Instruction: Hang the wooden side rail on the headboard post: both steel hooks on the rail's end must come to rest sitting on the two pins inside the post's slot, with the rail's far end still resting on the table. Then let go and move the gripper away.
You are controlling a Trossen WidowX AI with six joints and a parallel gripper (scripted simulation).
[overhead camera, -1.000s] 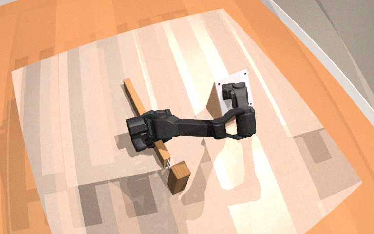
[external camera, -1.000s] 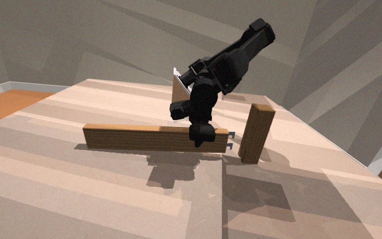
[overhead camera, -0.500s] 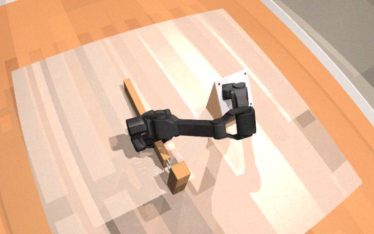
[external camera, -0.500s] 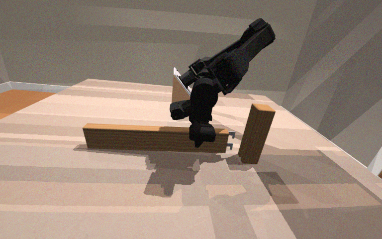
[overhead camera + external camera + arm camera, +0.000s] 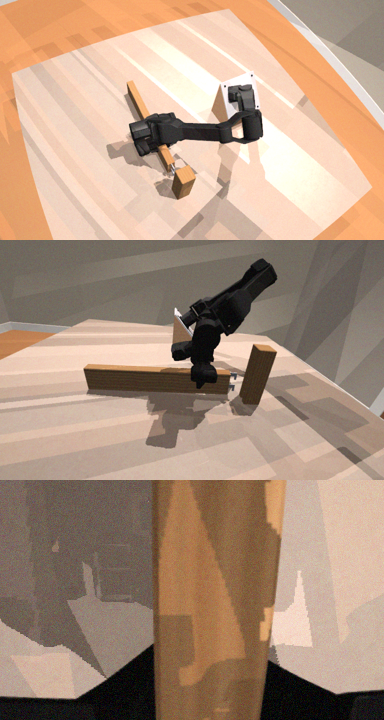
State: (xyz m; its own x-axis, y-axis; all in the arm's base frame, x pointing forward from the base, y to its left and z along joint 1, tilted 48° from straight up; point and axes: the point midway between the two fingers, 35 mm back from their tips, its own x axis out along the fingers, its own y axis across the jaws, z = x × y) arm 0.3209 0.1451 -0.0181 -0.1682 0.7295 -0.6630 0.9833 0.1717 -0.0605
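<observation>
My gripper tip is now 10 mm past the headboard post, 170 mm to the right of it and 40 mm below it.
</observation>
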